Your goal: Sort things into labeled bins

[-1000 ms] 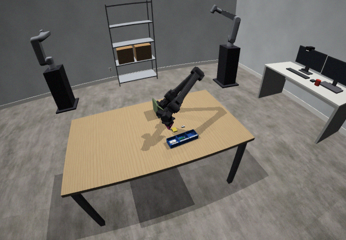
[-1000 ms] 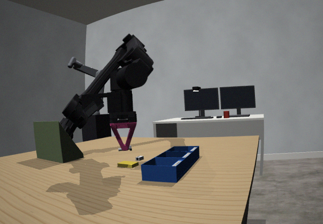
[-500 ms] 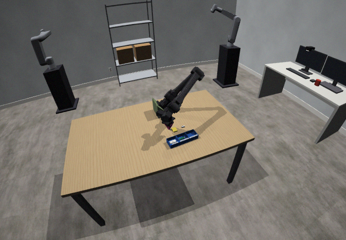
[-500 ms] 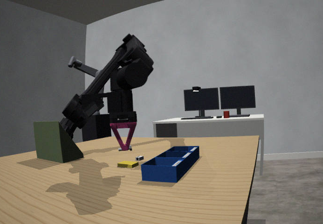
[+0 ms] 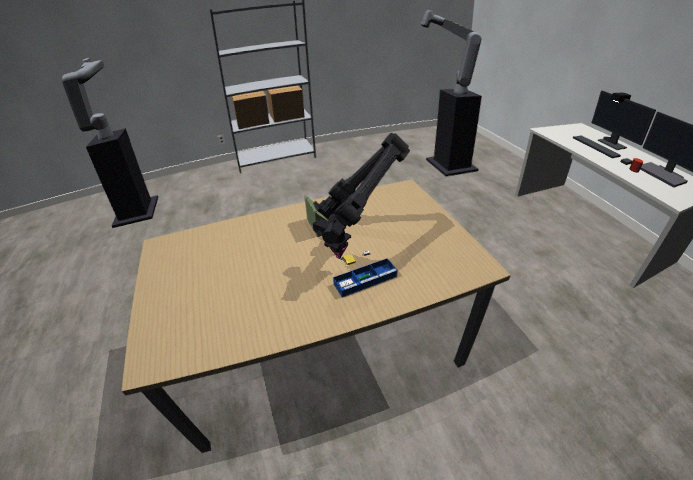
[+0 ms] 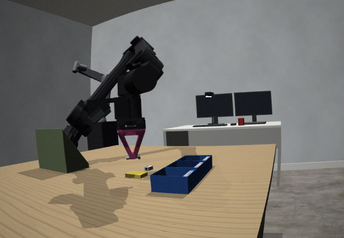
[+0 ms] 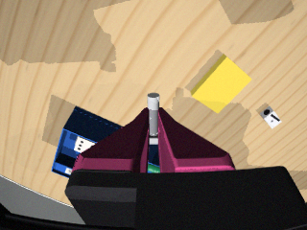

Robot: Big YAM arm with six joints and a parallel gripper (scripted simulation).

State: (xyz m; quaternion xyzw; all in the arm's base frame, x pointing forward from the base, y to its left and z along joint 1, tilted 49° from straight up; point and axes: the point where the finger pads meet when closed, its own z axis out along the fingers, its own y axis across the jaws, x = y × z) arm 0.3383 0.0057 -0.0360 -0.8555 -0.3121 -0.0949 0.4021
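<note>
The green battery is 10 cm ahead of my hand, 8 cm to the left of it and 6 cm below it. The rest, counted from my hand: blue three-part bin 10 cm ahead, 8 cm to the left, 5 cm below; then bolt right at my hand; then yellow block 4 cm behind, 6 cm to the left, 7 cm below.
</note>
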